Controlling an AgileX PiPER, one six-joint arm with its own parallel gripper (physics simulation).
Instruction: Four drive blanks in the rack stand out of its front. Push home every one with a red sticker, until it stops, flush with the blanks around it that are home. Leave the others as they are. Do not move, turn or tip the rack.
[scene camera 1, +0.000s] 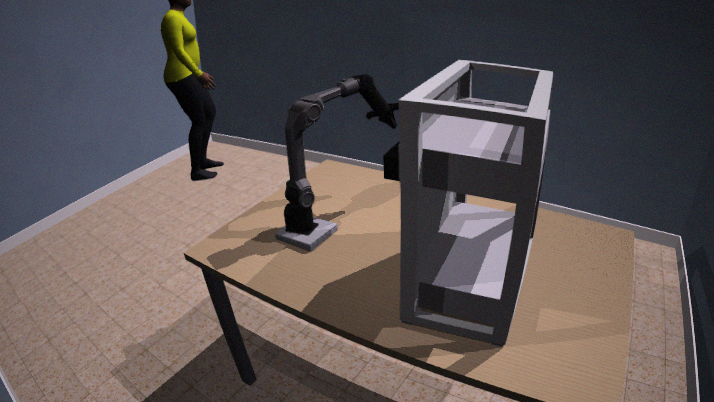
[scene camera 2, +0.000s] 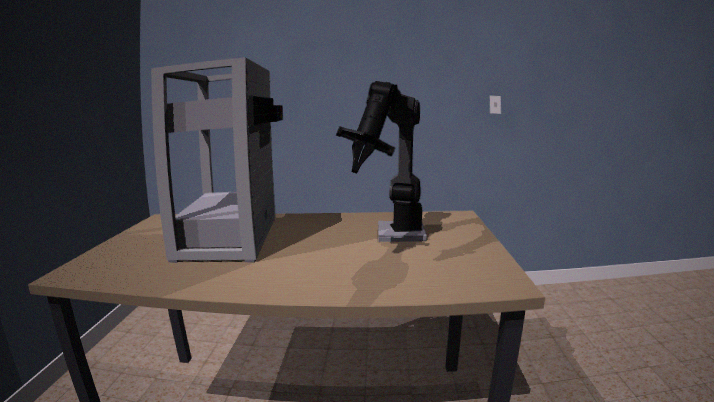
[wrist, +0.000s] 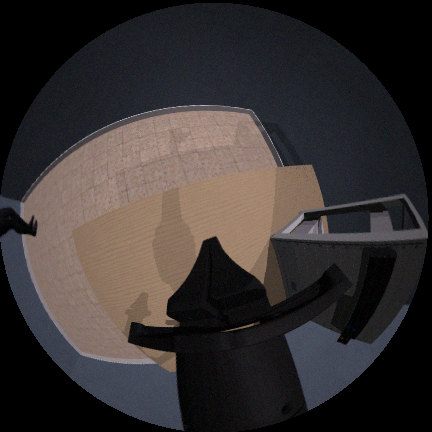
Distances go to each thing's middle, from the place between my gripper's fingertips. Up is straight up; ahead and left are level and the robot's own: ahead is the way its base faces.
I see the grey rack (scene camera 1: 465, 260) 450 mm to the right of my hand, 390 mm ahead of it and 20 mm above it.
